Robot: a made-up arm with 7 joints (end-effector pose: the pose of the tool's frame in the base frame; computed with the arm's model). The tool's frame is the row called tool.
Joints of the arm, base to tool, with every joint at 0 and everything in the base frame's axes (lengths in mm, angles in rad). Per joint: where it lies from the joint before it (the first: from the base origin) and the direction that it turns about. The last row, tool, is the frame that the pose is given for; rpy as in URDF.
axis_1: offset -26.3 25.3 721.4 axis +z
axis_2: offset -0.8 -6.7 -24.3 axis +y
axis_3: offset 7.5 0 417.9 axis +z
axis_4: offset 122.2 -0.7 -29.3 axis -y
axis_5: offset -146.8 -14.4 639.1 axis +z
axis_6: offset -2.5 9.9 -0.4 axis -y
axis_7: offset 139.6 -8 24 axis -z
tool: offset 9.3 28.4 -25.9 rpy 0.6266 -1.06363 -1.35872
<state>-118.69 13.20 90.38 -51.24 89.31 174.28 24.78</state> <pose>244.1 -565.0 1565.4 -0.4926 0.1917 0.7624 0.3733</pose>
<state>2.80 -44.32 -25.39 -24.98 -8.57 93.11 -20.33</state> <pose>-614.3 -129.2 1733.3 -0.0068 0.9489 0.3074 0.0716</pose>
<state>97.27 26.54 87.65 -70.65 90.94 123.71 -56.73</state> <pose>-832.3 390.2 1353.8 0.4701 0.7055 0.1104 0.5188</pose>
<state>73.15 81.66 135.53 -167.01 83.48 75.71 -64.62</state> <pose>-415.0 -225.1 975.8 -0.2962 0.8707 0.3490 0.1798</pose>
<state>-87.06 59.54 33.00 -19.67 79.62 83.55 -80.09</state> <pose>144.5 -1056.8 1111.4 0.4370 -0.8594 -0.2554 0.0730</pose>
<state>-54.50 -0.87 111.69 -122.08 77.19 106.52 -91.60</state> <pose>463.9 700.5 824.7 0.7684 -0.1383 0.0052 0.6249</pose>
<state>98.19 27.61 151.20 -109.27 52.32 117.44 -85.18</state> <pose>-409.9 -543.9 1328.0 -0.2454 -0.8745 -0.3854 0.1628</pose>
